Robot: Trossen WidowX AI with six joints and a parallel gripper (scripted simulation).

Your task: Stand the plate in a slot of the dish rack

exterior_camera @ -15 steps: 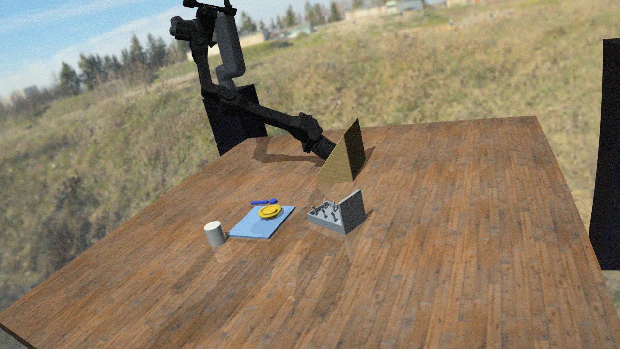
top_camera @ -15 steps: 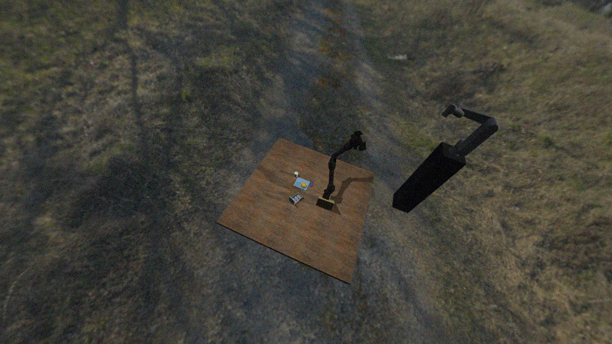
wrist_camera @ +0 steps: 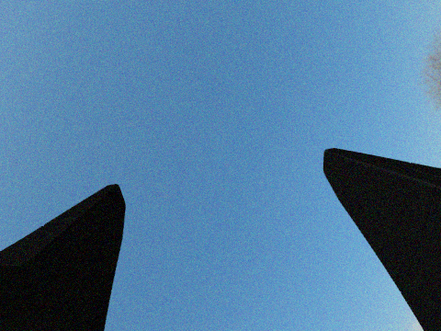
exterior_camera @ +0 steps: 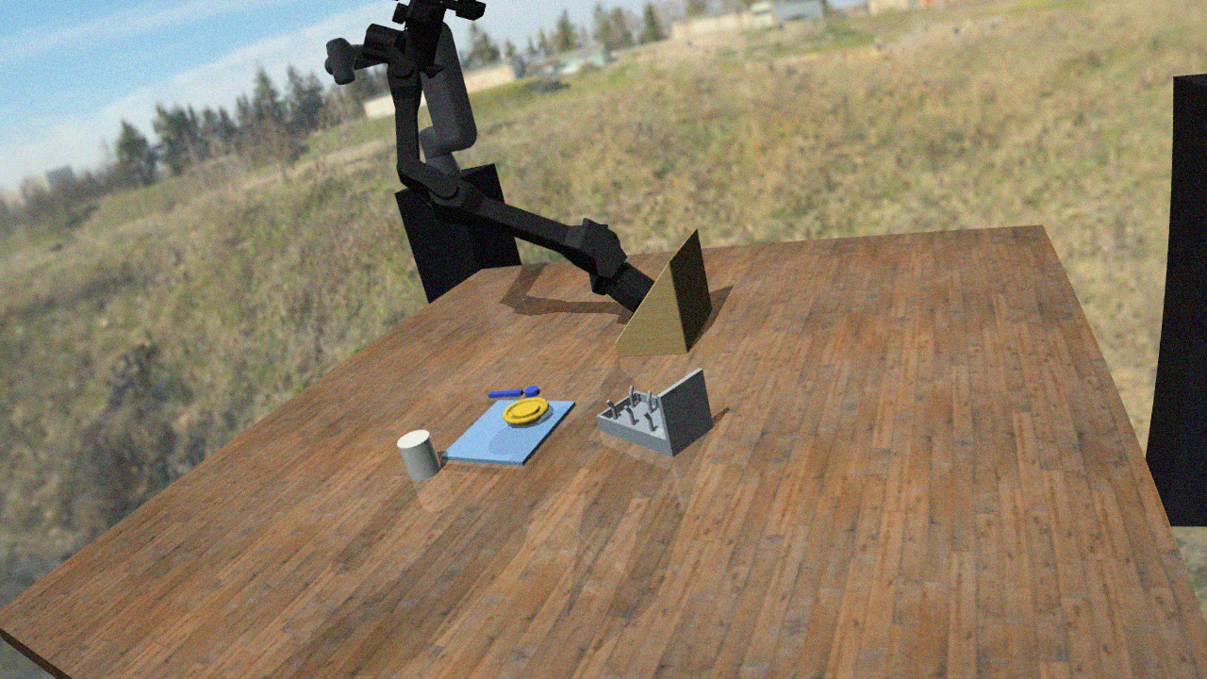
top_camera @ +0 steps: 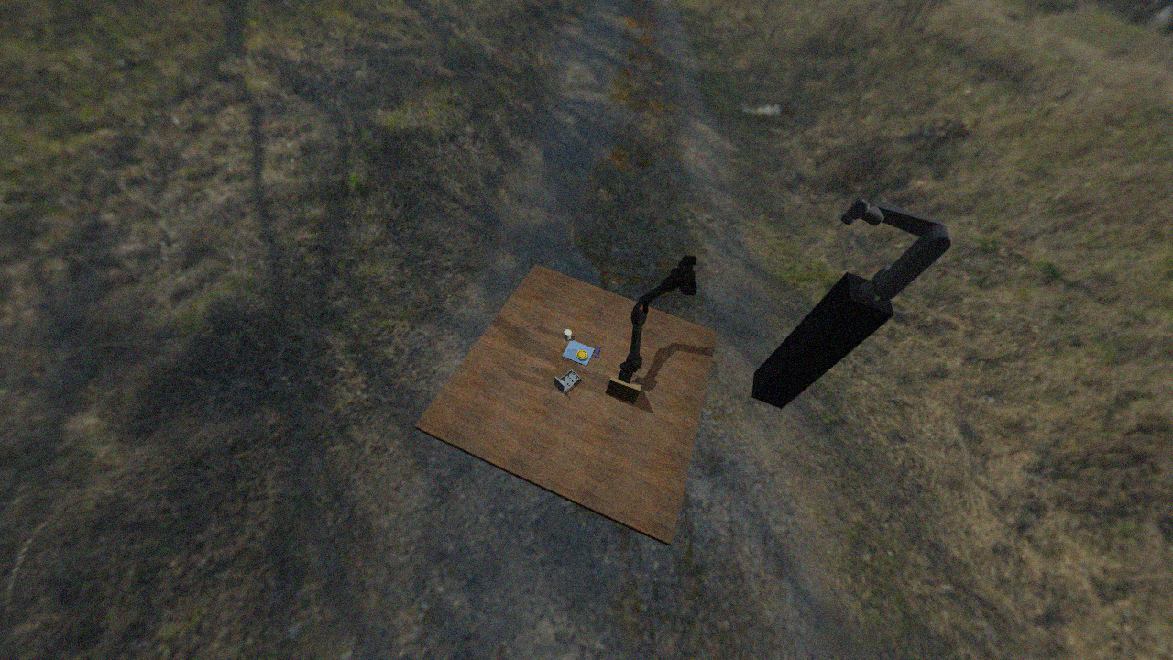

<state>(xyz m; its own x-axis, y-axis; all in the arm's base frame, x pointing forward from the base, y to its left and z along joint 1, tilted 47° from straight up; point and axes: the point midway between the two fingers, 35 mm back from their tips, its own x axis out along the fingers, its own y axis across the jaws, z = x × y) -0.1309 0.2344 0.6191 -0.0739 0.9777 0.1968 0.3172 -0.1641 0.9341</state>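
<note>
Right now the yellow plate is 68 cm below my gripper tip, 38 cm ahead of it and 19 cm to the left of it. From my gripper tip the other things lie so: light blue mat (69 cm below, 41 cm ahead, 18 cm to the left); then cylinder cup (67 cm below, 51 cm ahead, 10 cm to the left); then blue spoon (69 cm below, 30 cm ahead, 13 cm to the left).
</note>
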